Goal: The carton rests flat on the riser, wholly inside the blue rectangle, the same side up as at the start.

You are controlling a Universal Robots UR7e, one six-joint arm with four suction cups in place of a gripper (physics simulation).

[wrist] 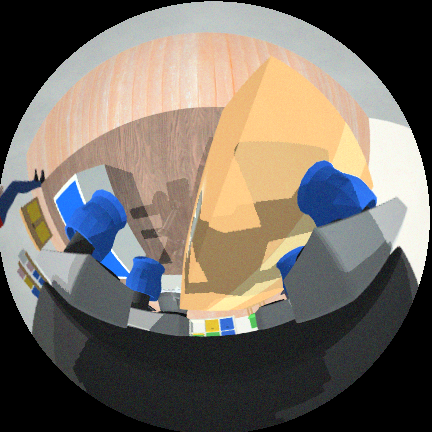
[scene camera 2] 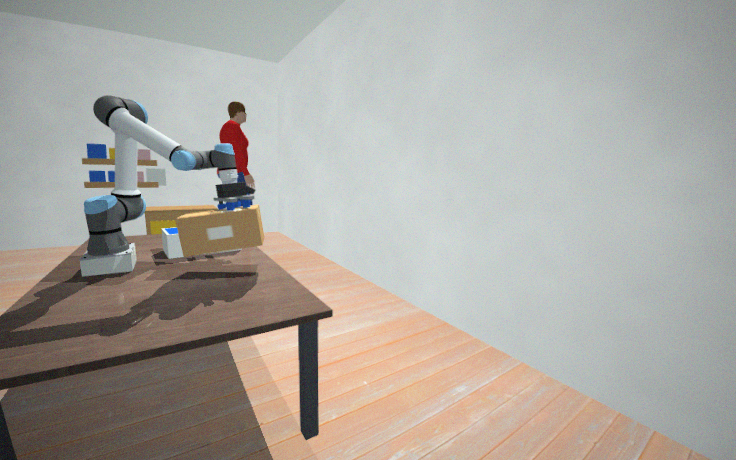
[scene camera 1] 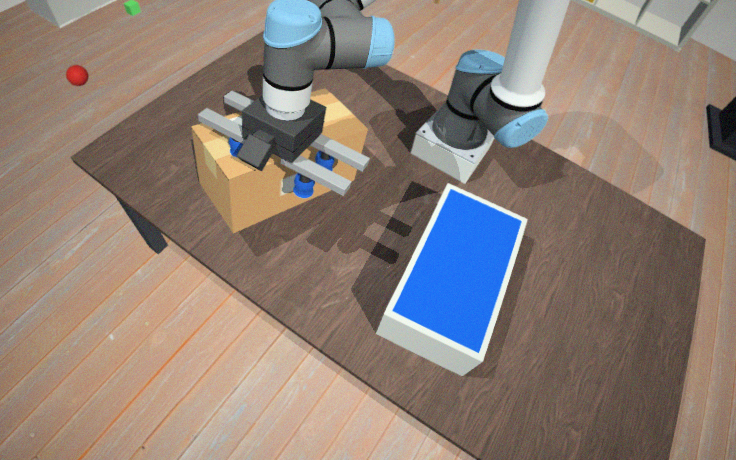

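Seen in the pictures: hand, its tool point: (wrist: 208, 235); arm's base, origin of its link: (wrist: 173, 297) (scene camera 2: 109, 250) (scene camera 1: 459, 131).
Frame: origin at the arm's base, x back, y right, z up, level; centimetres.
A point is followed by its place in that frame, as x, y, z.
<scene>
The tan carton (scene camera 1: 252, 193) @[-54.5, 26.0, 13.7] (scene camera 2: 220, 230) @[-38.6, 35.8, 11.3] (wrist: 273, 132) hangs a little above the dark table (scene camera 1: 320, 297) @[-57.9, 9.0, -7.9] (scene camera 2: 229, 301) @[-33.7, 63.5, -7.9], slightly tilted, with its shadow on the table below. My suction gripper (scene camera 1: 289, 155) @[-48.0, 23.7, 17.6] (scene camera 2: 235, 203) sits on the carton's top and holds it. In the wrist view, two blue cups (wrist: 336, 193) press on the carton's top, and the other two cups (wrist: 96, 219) hang past its edge over the table. The white riser (scene camera 1: 412, 339) @[-58.9, -12.4, -1.3] (scene camera 2: 171, 244) @[-24.8, -4.2, -0.9] (wrist: 92, 181) @[-55.2, -5.2, -1.0] with the blue rectangle (scene camera 1: 457, 269) @[-43.1, -14.2, 4.1] stands apart to the right, with nothing on it.
The arm's white base (scene camera 1: 453, 157) @[-9.1, -2.0, -1.2] stands on the table behind the riser. A person in red (scene camera 2: 235, 137) stands beyond the table. Another cardboard box (scene camera 2: 161, 214) is behind the table. The table's near edge runs close to the carton.
</scene>
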